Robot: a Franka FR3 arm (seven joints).
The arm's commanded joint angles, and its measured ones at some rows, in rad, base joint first. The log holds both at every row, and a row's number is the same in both.
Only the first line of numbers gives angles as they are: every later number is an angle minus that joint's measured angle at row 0.
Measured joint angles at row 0: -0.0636 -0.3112 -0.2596 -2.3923 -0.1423 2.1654 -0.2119
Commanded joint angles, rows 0 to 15: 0.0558 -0.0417 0.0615 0.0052 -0.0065 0.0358 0.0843; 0.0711 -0.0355 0.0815 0.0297 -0.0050 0.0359 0.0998; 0.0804 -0.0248 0.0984 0.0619 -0.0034 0.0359 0.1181; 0.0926 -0.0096 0.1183 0.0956 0.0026 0.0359 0.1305; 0.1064 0.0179 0.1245 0.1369 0.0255 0.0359 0.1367; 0.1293 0.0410 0.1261 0.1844 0.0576 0.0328 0.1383; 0.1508 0.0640 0.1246 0.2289 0.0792 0.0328 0.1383; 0.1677 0.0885 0.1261 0.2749 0.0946 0.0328 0.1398; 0.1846 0.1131 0.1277 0.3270 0.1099 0.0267 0.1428; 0.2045 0.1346 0.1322 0.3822 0.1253 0.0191 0.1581; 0.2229 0.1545 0.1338 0.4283 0.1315 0.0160 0.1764; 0.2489 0.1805 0.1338 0.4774 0.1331 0.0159 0.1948; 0.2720 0.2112 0.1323 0.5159 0.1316 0.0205 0.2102; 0.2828 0.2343 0.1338 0.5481 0.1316 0.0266 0.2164; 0.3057 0.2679 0.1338 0.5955 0.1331 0.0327 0.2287; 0.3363 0.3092 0.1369 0.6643 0.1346 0.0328 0.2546
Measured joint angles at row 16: 0.2743 0.1893 0.1381 0.4719 0.1086 0.0400 0.2062
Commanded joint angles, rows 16 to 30: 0.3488 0.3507 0.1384 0.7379 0.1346 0.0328 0.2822; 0.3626 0.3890 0.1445 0.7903 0.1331 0.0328 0.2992; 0.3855 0.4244 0.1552 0.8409 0.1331 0.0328 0.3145; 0.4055 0.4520 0.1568 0.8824 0.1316 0.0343 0.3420; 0.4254 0.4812 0.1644 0.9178 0.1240 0.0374 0.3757; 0.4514 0.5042 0.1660 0.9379 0.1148 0.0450 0.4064; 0.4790 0.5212 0.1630 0.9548 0.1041 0.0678 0.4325; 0.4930 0.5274 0.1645 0.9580 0.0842 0.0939 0.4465; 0.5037 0.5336 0.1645 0.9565 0.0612 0.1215 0.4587; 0.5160 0.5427 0.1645 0.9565 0.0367 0.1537 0.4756; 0.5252 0.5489 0.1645 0.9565 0.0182 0.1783 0.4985; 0.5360 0.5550 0.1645 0.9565 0.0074 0.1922 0.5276; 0.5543 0.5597 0.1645 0.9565 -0.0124 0.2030 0.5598; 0.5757 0.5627 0.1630 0.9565 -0.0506 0.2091 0.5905; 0.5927 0.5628 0.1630 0.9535 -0.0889 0.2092 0.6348
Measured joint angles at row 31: 0.5435 0.5460 0.1700 0.9120 -0.0009 0.1868 0.5281
